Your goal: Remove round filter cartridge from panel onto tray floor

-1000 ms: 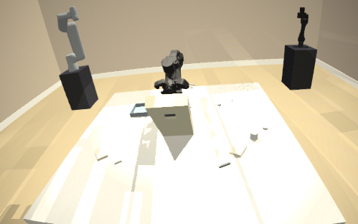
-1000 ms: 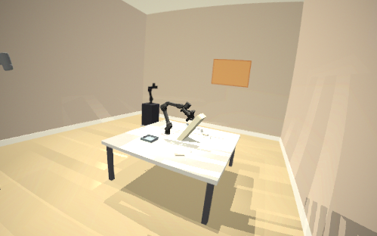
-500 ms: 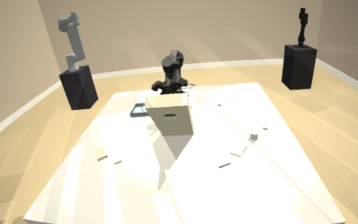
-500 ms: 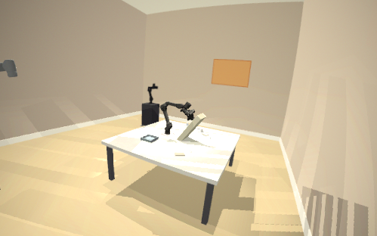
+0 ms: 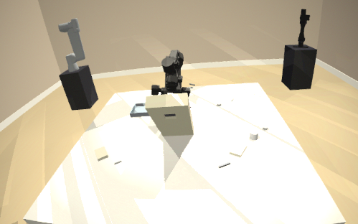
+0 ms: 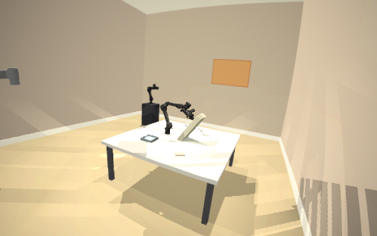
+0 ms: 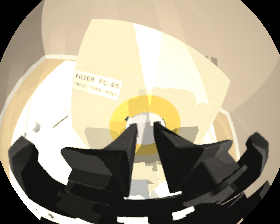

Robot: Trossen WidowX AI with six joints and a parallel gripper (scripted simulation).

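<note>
Right now the round filter cartridge is 10 mm ahead of my gripper tip and 10 mm below it. The rest, counted from my gripper tip: beige service panel: 40 mm behind, 80 mm below; then blue-grey tray: 440 mm behind, 280 mm to the right, 240 mm below.
</note>
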